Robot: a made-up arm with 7 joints.
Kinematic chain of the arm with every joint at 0, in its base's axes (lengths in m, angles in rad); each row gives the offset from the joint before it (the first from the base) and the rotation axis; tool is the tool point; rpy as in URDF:
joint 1: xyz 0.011 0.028 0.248 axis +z
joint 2: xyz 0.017 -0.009 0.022 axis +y
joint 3: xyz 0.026 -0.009 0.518 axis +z
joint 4: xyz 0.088 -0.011 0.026 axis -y
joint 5: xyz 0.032 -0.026 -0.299 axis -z
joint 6: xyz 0 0.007 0.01 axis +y
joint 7: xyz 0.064 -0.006 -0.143 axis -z
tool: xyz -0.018 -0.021 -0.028 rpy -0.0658 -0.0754 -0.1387
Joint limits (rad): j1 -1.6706..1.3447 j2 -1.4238..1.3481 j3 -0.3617..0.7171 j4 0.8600..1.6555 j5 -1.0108..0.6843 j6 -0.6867..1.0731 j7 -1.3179..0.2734
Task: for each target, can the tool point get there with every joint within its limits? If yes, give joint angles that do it. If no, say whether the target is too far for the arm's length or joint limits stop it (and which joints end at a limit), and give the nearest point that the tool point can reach.
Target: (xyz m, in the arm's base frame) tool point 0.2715 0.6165 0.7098
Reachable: yes | joints 0.8935 0.1172 0.4624 1.4833 -0.2747 0.4875 -0.1969
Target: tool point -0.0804 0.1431 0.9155
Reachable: yes | joints 0.2393 -1.0083 0.3299 1.4366 0.4051 0.9314 0.0227
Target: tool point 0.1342 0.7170 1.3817
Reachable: no: too far | nearest point 0.1041 0.5130 1.0467 | short by 0.393 m
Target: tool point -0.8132 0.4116 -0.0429
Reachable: no: joint limits stop it (at a limit: joint 1, joint 2, joint 3, joint 4, joint 5, joint 7) | nearest point -0.2291 0.5331 -0.0021 | short by 0.598 m
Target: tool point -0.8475 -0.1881 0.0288
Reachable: no: joint limits stop it (at a limit: joint 1, joint 2, joint 3, joint 5, joint 6) | nearest point -0.3424 -0.3329 -0.0280 | short by 0.528 m
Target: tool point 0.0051 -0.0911 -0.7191
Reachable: no: joint limits stop it (at a limit: joint 2, joint 4, joint 7) | nearest point -0.0080 -0.3565 -0.1650 | short by 0.615 m
